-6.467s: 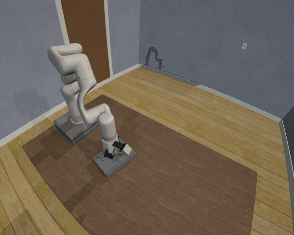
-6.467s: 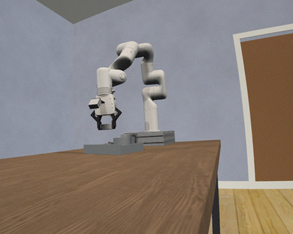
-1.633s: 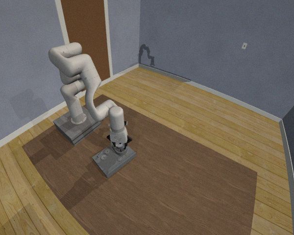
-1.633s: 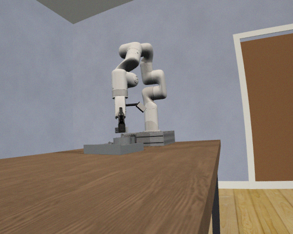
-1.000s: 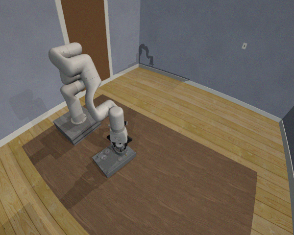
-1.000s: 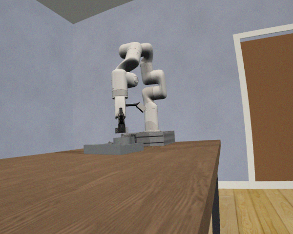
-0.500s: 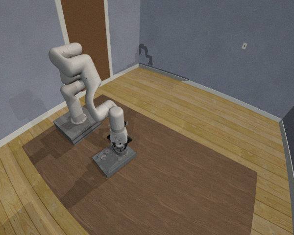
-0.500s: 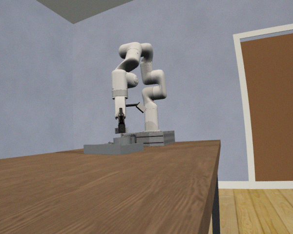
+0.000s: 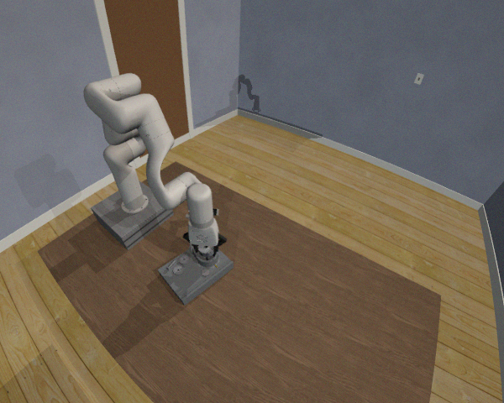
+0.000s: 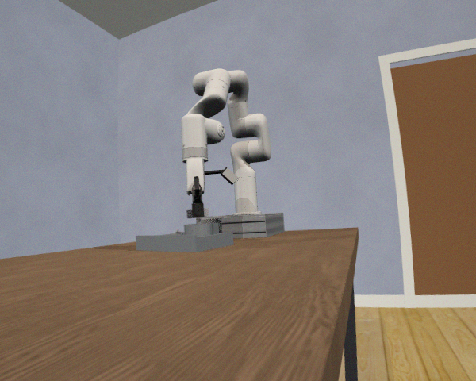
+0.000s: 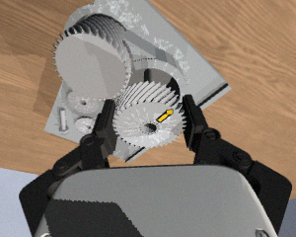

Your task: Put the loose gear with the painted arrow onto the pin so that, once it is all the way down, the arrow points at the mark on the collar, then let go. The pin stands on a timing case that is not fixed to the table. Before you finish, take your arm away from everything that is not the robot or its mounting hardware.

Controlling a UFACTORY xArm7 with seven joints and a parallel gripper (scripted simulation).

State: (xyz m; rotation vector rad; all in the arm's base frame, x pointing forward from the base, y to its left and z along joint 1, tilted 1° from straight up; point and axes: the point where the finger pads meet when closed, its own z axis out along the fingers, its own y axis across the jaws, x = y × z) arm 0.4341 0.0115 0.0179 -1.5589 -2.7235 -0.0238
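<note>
My gripper is now right at the gear. Also, from my hand: short peg: 12 cm to the right, 9 cm behind, 6 cm below.
</note>
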